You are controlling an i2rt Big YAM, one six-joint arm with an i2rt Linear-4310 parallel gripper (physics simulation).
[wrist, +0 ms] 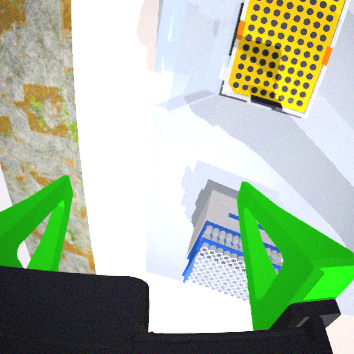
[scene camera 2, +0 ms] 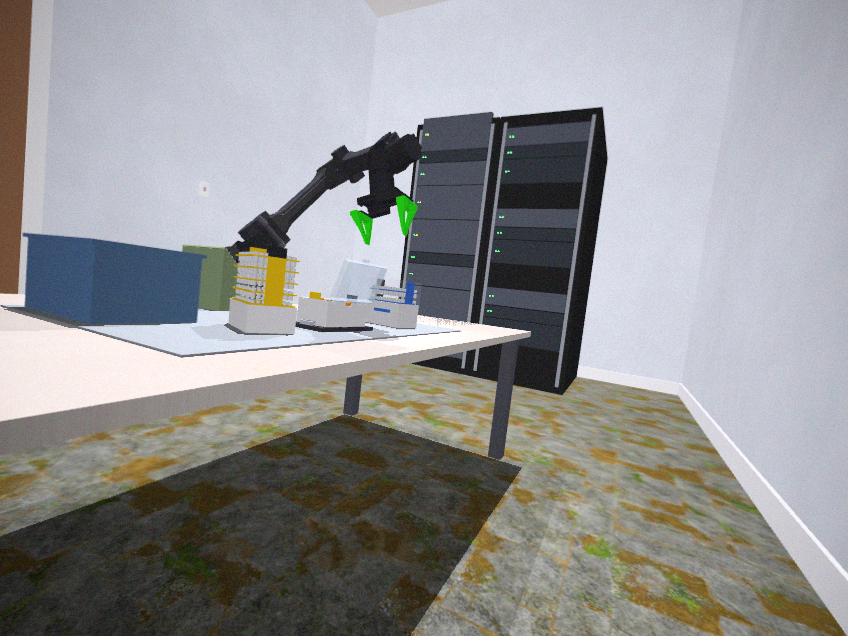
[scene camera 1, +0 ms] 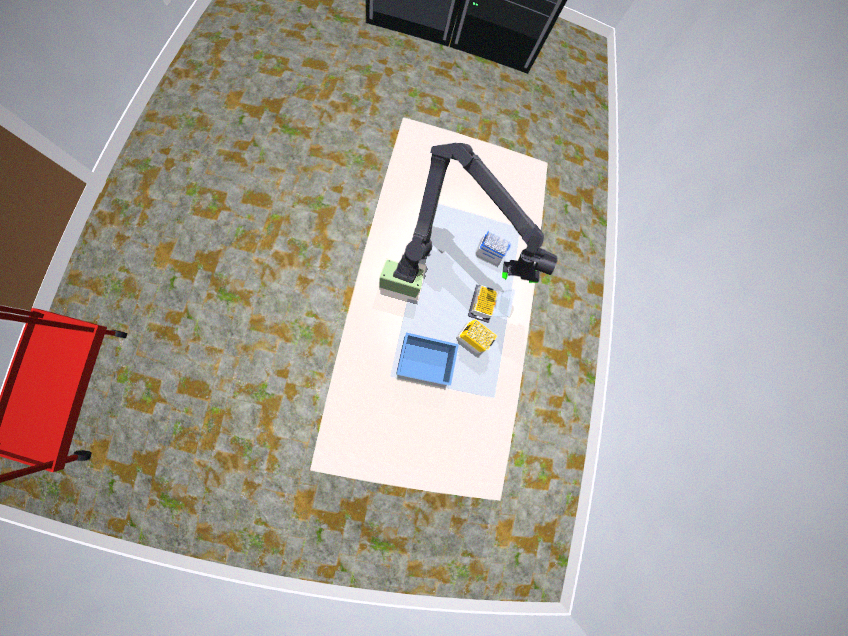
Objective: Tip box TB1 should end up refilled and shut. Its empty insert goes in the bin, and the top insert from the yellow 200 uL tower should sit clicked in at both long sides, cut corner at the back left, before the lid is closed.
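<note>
Tip box TB1 (scene camera 1: pixel 483 301) (scene camera 2: pixel 333 312) (wrist: pixel 305 114) stands on the mat with its clear lid (scene camera 1: pixel 505 303) (scene camera 2: pixel 359 279) (wrist: pixel 187 60) open. A yellow insert (wrist: pixel 282 60) with dark, empty holes lies in the box. Orange tabs show at its long sides. The yellow tower (scene camera 1: pixel 477 336) (scene camera 2: pixel 267 287) holds several stacked inserts with tips and stands beside the box, turned at an angle. The blue bin (scene camera 1: pixel 424 382) (scene camera 2: pixel 143 287) is open at the top. My gripper (scene camera 1: pixel 519 277) (scene camera 2: pixel 387 238) (wrist: pixel 154 186) is open and empty, high above the table near the blue tower.
A blue tower (scene camera 1: pixel 493 246) (scene camera 2: pixel 395 313) (wrist: pixel 220 252) with tips stands on the mat (scene camera 1: pixel 445 294), partly behind a finger in the wrist view. A green block (scene camera 1: pixel 399 279) (scene camera 2: pixel 205 266) is by the arm's base. A red cart and black server racks (scene camera 2: pixel 547 205) stand away from the table.
</note>
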